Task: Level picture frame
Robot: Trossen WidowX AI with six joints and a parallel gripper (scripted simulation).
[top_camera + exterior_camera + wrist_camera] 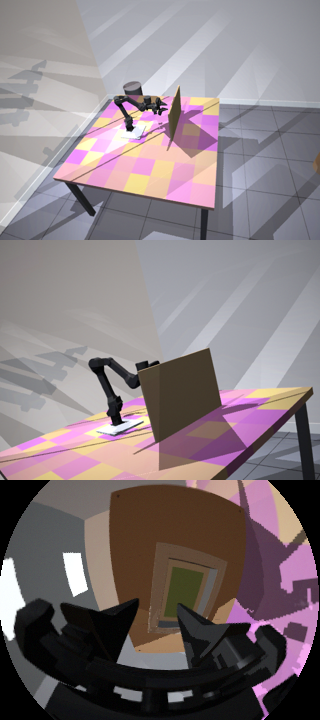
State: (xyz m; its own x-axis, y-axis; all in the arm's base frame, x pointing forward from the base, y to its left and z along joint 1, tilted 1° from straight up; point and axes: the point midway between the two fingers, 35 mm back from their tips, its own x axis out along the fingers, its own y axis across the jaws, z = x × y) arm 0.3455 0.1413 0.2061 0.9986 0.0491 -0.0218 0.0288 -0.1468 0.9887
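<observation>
The picture frame is 5 cm ahead of my gripper tip, 1 cm to the left of it and 5 cm below it. Also, from my gripper tip: brown wall panel 6 cm ahead, 2 cm to the left, 6 cm below.
</observation>
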